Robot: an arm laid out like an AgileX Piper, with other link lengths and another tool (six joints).
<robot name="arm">
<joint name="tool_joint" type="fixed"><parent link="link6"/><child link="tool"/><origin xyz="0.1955 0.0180 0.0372" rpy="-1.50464 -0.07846 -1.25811"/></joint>
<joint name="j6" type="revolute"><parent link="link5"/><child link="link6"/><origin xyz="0.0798 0.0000 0.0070"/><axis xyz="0.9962 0 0.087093"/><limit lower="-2.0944" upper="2.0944"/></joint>
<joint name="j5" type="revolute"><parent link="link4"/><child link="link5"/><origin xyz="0.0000 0.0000 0.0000"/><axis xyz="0 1 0"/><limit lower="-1.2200" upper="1.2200"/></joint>
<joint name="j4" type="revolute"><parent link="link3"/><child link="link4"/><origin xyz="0.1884 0.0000 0.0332"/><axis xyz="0.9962 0 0.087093"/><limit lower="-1.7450" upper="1.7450"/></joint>
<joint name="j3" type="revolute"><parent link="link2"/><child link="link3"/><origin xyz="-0.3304 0.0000 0.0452"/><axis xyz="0 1 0"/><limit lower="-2.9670" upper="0.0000"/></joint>
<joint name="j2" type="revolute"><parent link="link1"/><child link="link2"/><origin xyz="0.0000 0.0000 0.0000"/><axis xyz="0 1 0"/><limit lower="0.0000" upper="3.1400"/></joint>
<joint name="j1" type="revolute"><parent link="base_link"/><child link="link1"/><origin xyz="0.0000 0.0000 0.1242"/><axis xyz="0 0 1"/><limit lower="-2.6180" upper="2.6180"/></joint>
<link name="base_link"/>
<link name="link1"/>
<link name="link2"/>
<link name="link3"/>
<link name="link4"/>
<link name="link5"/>
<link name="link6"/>
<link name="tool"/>
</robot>
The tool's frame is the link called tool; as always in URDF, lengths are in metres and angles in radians.
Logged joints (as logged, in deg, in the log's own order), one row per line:
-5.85 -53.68 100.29 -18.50 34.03 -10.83
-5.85 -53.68 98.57 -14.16 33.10 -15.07
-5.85 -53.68 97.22 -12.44 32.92 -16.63
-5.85 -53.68 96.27 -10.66 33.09 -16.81
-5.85 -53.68 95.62 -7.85 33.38 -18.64
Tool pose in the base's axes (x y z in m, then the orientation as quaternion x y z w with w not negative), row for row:
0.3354 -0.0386 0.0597 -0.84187 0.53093 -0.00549 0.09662
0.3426 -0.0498 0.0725 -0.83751 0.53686 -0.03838 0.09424
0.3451 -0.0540 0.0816 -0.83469 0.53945 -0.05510 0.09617
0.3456 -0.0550 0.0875 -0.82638 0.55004 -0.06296 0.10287
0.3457 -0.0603 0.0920 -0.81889 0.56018 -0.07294 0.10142
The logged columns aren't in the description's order. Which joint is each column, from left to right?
Columns, left to right: j1, j3, j2, j6, j5, j4.
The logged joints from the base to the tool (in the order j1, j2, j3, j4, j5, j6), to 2 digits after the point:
-5.85 100.29 -53.68 -10.83 34.03 -18.50
-5.85 98.57 -53.68 -15.07 33.10 -14.16
-5.85 97.22 -53.68 -16.63 32.92 -12.44
-5.85 96.27 -53.68 -16.81 33.09 -10.66
-5.85 95.62 -53.68 -18.64 33.38 -7.85

